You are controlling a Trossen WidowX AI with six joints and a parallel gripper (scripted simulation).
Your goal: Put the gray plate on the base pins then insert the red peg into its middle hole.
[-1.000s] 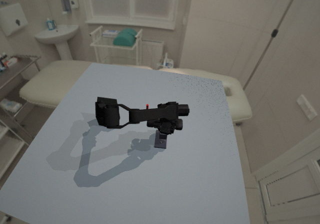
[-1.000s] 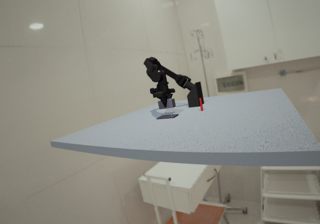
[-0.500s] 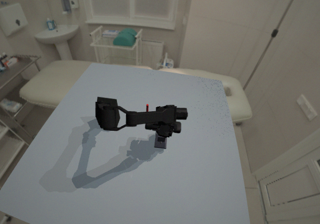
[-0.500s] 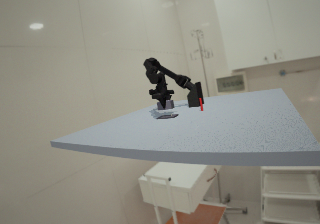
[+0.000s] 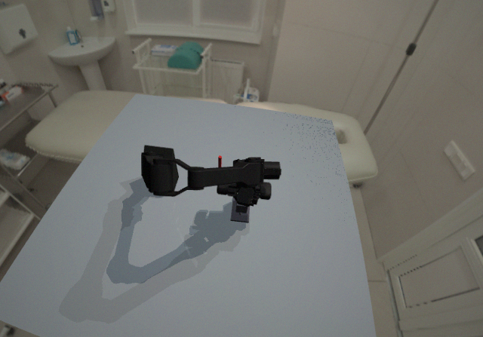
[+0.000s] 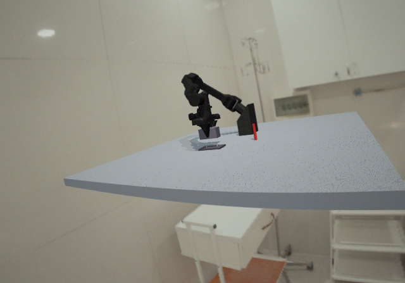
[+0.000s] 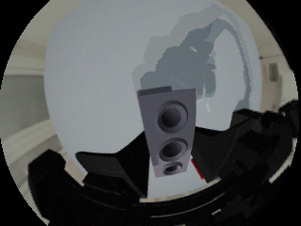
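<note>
My gripper tip is now 5 cm above the dark base. The rest, counted from my gripper tip: gray plate (3 cm above); then red peg (20 cm to the left, 9 cm behind, 2 cm below).
</note>
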